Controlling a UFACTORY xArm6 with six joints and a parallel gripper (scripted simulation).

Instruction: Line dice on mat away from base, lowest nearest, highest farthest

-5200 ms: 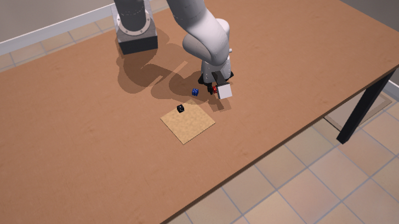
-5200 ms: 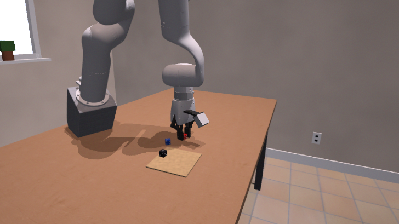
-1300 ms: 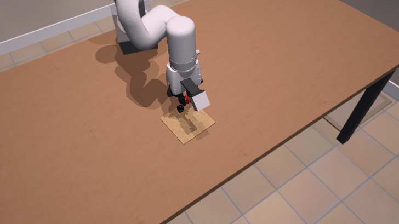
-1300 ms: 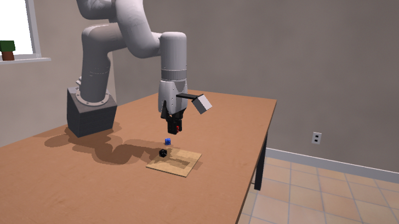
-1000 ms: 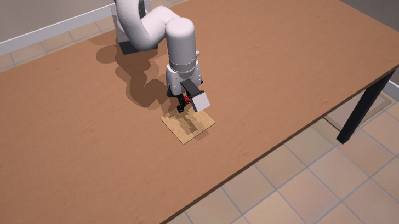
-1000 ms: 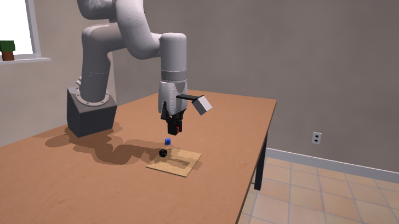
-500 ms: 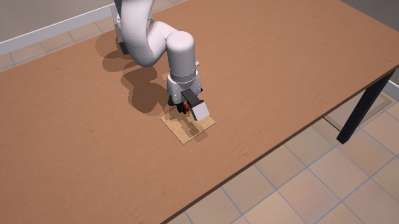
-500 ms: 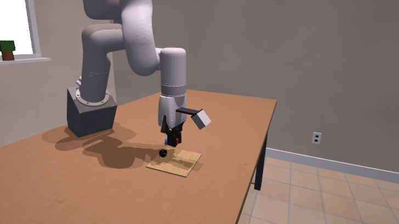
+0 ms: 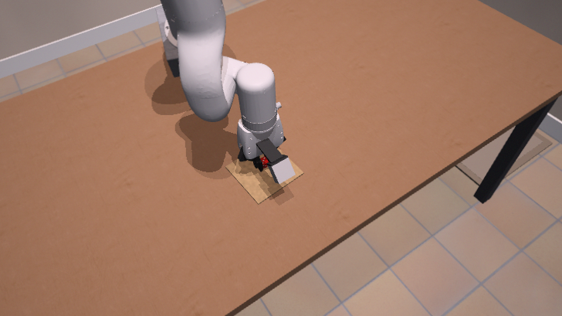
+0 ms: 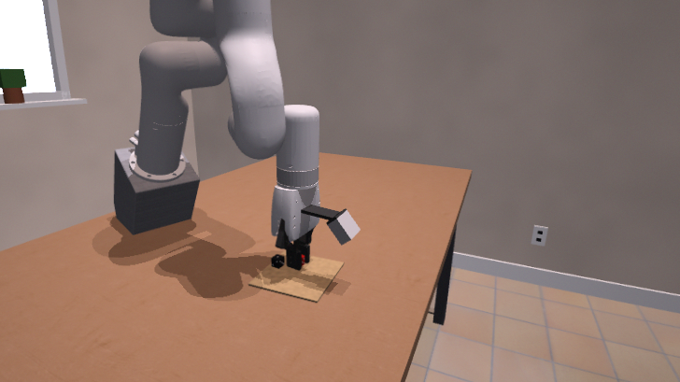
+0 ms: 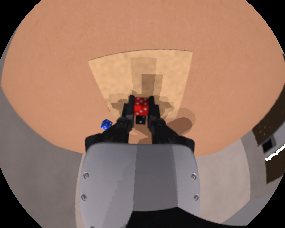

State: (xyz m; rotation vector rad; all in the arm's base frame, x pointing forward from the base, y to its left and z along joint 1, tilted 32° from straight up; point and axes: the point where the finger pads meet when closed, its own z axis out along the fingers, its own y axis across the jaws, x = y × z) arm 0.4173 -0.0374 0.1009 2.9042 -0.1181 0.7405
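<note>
Now: hand 4 cm above the tan mat. From my hand the other things lie so: red die: 1 cm below; black die: 5 cm behind, 3 cm below, 1 cm to the left; blue die: 10 cm to the left, 8 cm behind, 3 cm below.
</note>
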